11 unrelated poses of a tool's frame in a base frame.
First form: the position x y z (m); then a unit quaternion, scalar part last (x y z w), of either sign.
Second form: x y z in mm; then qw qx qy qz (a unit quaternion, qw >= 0). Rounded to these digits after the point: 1 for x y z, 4 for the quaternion.
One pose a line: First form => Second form
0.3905 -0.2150 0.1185 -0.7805 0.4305 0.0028 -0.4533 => 390.5 -215.0 118.5 0.4533 0.7805 -0.4305 -0.0028
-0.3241 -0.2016 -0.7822 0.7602 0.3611 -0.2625 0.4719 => -324.1 -201.6 -782.2 0.4719 0.7602 0.3611 -0.2625
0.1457 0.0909 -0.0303 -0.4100 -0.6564 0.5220 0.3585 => 145.7 90.9 -30.3 0.3585 -0.4100 -0.6564 0.5220
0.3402 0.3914 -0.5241 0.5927 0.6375 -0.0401 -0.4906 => 340.2 391.4 -524.1 0.4906 -0.5927 -0.6375 0.0401
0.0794 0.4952 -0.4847 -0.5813 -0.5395 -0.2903 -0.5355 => 79.4 495.2 -484.7 0.5355 0.5813 0.5395 0.2903
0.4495 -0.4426 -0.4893 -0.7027 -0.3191 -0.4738 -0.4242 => 449.5 -442.6 -489.3 0.4242 0.7027 0.3191 0.4738
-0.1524 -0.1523 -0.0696 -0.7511 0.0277 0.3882 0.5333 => -152.4 -152.3 -69.6 0.5333 -0.7511 0.0277 0.3882
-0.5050 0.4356 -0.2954 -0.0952 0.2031 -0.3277 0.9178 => -505.0 435.6 -295.4 0.9178 -0.0952 0.2031 -0.3277
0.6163 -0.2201 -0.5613 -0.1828 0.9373 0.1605 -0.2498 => 616.3 -220.1 -561.3 0.2498 0.1828 -0.9373 -0.1605
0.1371 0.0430 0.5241 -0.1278 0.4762 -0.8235 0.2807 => 137.1 43.0 524.1 0.2807 -0.1278 0.4762 -0.8235
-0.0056 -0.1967 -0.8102 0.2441 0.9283 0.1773 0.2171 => -5.6 -196.7 -810.2 0.2171 0.2441 0.9283 0.1773
